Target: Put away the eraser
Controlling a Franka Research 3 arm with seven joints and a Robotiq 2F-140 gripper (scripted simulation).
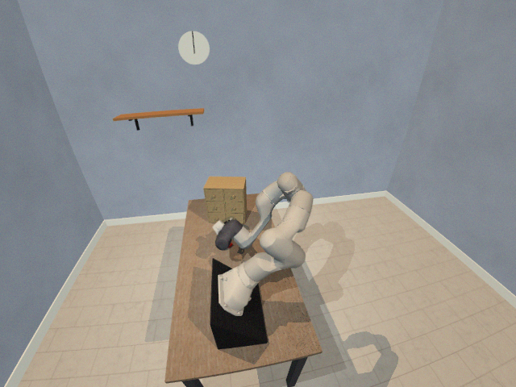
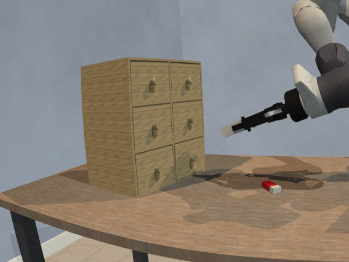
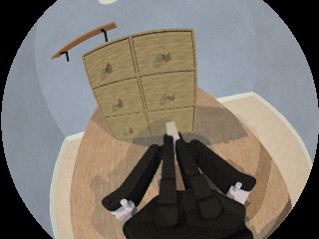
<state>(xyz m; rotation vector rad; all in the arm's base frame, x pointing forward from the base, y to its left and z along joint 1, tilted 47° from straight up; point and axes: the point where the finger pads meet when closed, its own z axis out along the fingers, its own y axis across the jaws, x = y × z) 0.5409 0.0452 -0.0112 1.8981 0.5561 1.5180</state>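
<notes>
Now: hand 210 mm short of the blue eraser, 80 mm to the right of it and 130 mm above it.
</notes>
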